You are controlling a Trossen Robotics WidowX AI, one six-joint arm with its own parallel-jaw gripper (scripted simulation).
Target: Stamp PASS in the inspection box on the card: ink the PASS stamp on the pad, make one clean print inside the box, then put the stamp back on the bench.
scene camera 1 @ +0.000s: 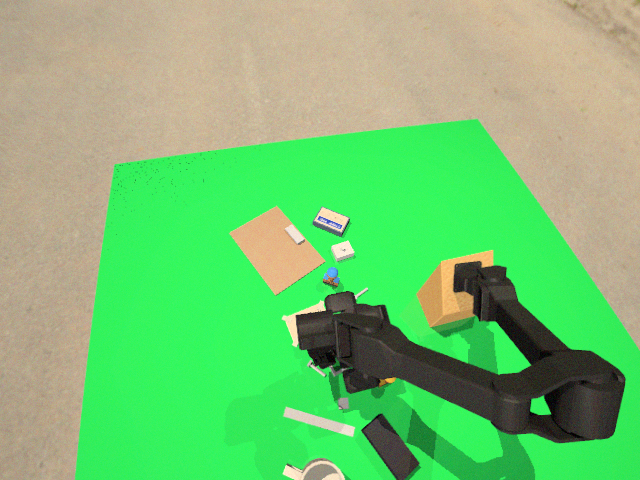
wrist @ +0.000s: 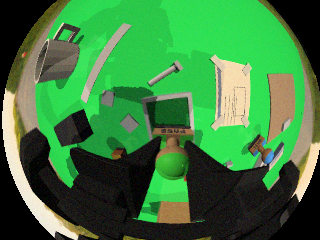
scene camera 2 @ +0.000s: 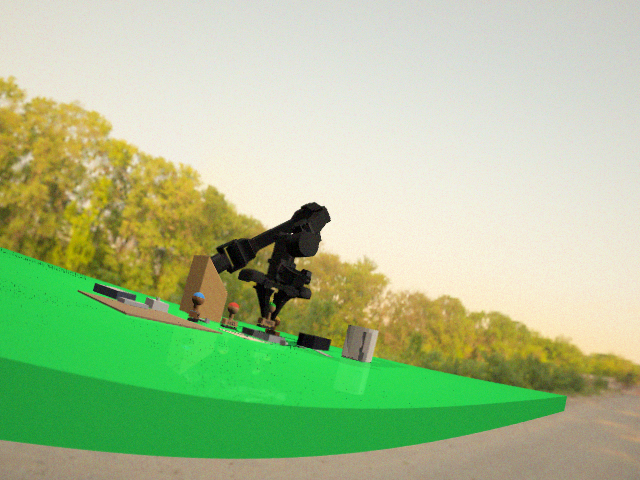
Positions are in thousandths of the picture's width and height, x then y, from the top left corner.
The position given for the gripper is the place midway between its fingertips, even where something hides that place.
In view: the gripper (scene camera 2: 418, 664), a mug (scene camera 2: 562, 716), a brown board (scene camera 1: 435, 524), a strip (scene camera 1: 463, 866), a black block (wrist: 236, 535), an ink pad (wrist: 552, 452) and a card (wrist: 730, 373).
The mug is seen too in the wrist view (wrist: 180, 244). The brown board is seen too in the wrist view (wrist: 880, 365) and in scene camera 2 (scene camera 2: 198, 639). The strip is seen too in the wrist view (wrist: 352, 177).
